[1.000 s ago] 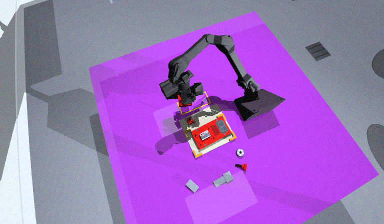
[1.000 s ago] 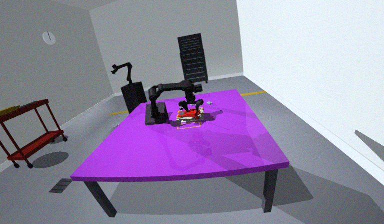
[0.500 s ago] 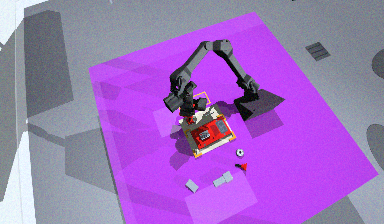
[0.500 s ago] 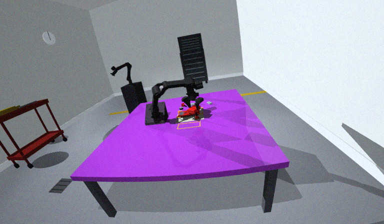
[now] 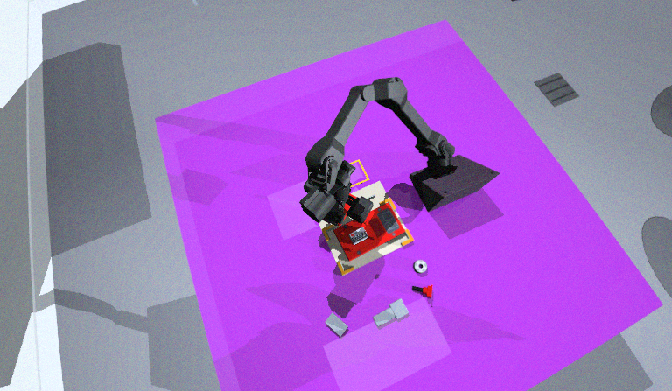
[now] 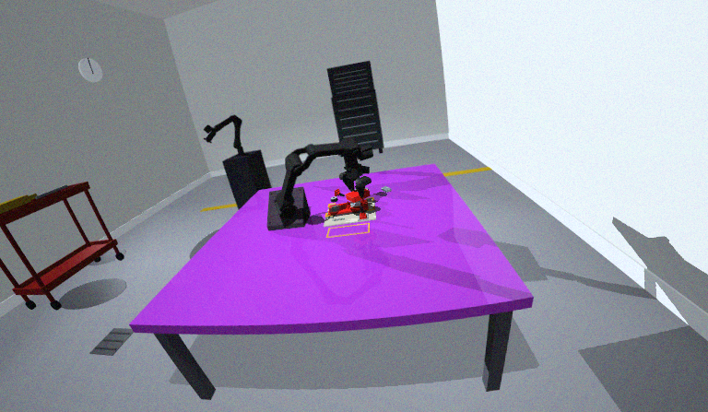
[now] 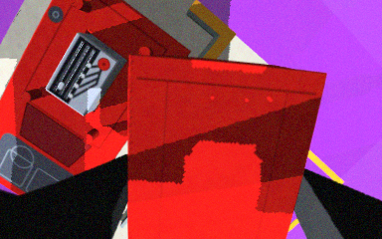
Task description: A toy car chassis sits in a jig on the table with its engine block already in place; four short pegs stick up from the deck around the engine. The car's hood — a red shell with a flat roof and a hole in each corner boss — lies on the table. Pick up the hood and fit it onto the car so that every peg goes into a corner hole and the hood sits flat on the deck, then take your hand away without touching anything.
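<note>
Now: gripper tip 100 mm above the cream jig, 70 mm to the right of it and 60 mm past it. Round my gripper tip: red hood 10 mm above.
</note>
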